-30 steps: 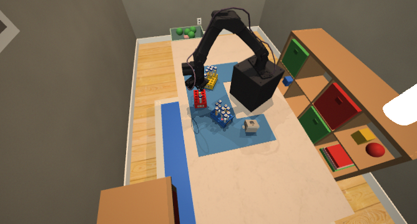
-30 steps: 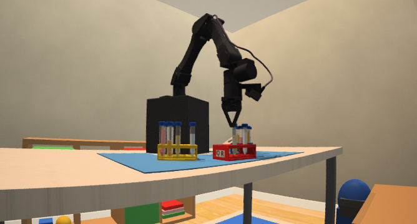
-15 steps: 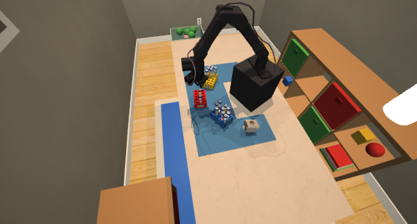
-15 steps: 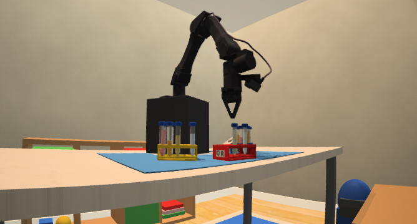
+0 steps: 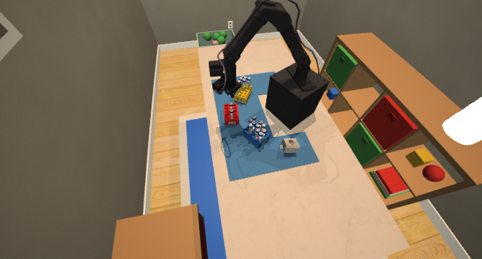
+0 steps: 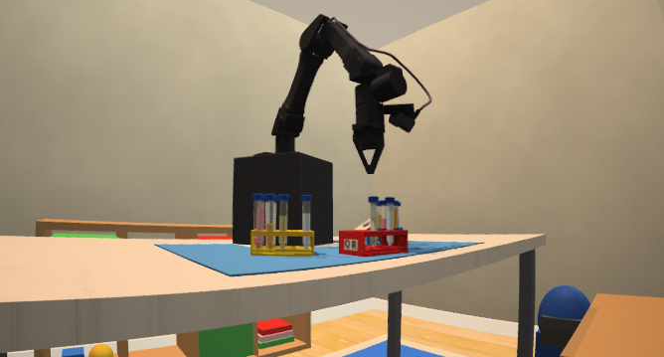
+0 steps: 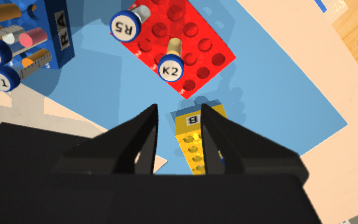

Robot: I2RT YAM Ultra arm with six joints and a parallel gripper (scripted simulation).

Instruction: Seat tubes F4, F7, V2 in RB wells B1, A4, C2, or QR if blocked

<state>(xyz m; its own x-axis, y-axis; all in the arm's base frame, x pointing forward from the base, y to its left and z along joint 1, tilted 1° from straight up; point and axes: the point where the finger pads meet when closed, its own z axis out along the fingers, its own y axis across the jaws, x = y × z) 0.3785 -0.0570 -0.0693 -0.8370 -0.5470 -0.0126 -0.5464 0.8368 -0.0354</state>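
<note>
Now: hand 7 cm past the tube R8, 13 cm to the left of it and 12 cm above it. Round my hand: red rack 1 cm to the left, 16 cm below; then rack RB 12 cm behind, 15 cm to the right, 16 cm below; then tube 1 cm to the left, 12 cm below.
</note>
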